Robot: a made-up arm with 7 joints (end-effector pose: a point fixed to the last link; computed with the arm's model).
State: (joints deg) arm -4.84 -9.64 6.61 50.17 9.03 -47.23 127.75
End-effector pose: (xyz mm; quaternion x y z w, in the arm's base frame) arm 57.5 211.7 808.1 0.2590 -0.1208 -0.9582 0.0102
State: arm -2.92 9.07 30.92 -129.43 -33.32 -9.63 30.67
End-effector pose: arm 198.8 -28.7 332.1 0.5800 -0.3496 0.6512 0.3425
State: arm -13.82 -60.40 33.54 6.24 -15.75 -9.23 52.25
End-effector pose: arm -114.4 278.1 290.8 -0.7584 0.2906 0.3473 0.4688
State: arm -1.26 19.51 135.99 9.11 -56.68 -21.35 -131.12
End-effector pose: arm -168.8 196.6 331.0 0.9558 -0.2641 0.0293 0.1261
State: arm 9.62 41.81 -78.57 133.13 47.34 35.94 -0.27
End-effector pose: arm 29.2 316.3 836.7 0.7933 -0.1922 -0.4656 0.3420
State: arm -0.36 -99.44 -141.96 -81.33 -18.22 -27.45 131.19
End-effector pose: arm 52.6 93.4 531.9 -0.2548 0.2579 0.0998 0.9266
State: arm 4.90 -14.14 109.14 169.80 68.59 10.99 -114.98
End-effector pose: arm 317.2 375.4 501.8 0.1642 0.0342 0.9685 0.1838
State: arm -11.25 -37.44 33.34 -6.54 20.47 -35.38 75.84
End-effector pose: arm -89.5 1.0 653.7 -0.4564 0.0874 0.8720 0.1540
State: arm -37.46 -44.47 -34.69 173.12 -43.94 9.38 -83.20
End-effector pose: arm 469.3 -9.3 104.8 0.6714 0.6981 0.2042 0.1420
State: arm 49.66 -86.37 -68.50 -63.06 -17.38 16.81 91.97
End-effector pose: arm 281.4 -11.2 437.7 0.2634 0.8396 0.2012 0.4304
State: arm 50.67 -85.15 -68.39 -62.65 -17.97 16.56 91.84
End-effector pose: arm 281.0 -13.0 433.2 0.2733 0.8398 0.1956 0.4264
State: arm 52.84 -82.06 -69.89 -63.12 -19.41 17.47 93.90
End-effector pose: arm 277.5 -26.2 427.6 0.3122 0.8293 0.1851 0.4248
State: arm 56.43 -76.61 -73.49 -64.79 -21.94 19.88 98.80
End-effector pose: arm 265.5 -54.3 421.1 0.3867 0.8005 0.1646 0.4273
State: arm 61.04 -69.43 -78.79 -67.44 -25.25 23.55 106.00
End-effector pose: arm 237.7 -91.8 415.4 0.4848 0.7485 0.1299 0.4335
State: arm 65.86 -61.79 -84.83 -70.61 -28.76 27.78 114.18
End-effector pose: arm 192.4 -126.1 415.0 0.5820 0.6763 0.0818 0.4441
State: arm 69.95 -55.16 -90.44 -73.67 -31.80 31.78 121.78
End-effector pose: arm 140.5 -146.4 421.8 0.6564 0.5992 0.0303 0.4574
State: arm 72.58 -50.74 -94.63 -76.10 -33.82 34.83 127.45
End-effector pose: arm 99.2 -152.9 432.7 0.6991 0.5380 -0.0096 0.4708
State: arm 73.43 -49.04 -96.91 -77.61 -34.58 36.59 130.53
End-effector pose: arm 79.1 -154.2 441.3 0.7147 0.5063 -0.0268 0.4819
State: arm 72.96 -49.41 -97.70 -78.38 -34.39 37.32 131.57
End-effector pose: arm 76.4 -155.8 446.1 0.7140 0.4994 -0.0245 0.4901
